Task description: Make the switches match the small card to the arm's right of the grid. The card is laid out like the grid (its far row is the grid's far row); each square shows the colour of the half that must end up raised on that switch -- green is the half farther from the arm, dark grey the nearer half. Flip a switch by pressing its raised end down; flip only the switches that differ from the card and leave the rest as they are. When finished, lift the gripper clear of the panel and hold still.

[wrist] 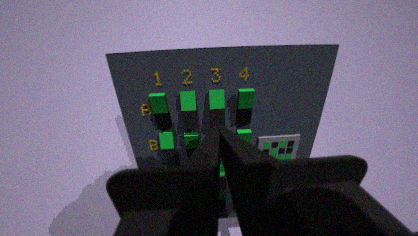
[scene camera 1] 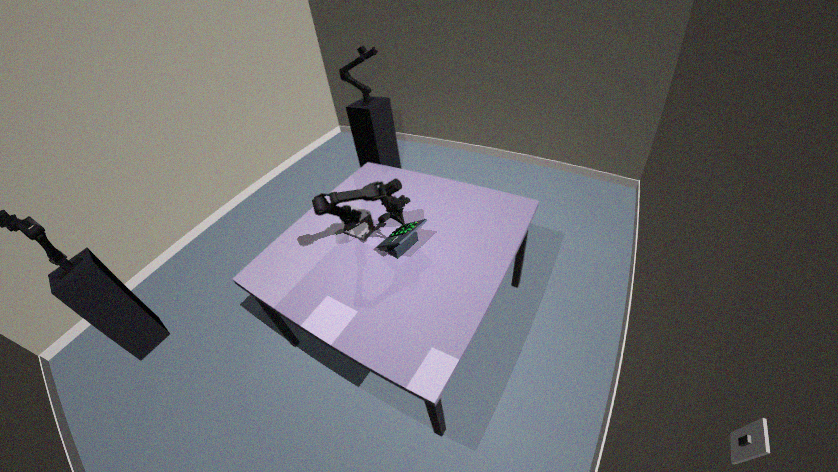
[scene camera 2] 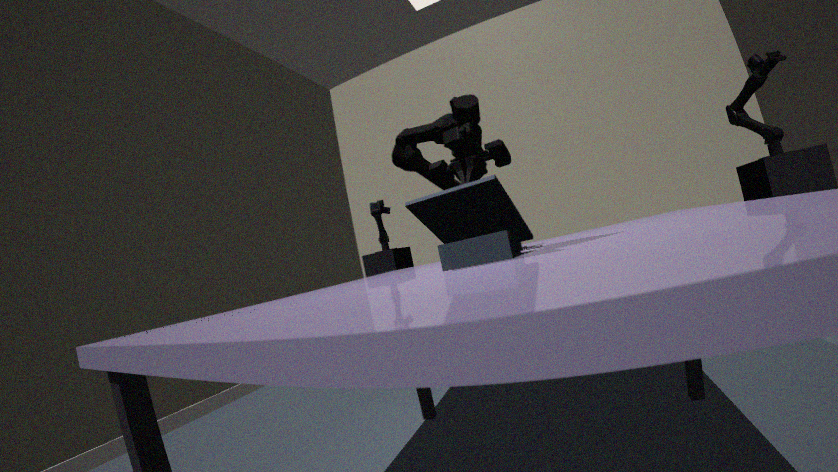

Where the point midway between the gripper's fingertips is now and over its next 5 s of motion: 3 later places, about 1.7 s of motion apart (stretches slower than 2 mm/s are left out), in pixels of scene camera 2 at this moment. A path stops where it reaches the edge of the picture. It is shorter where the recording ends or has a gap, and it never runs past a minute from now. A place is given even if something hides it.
My gripper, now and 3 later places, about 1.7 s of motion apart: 466,191; 465,201; 450,186; 450,198
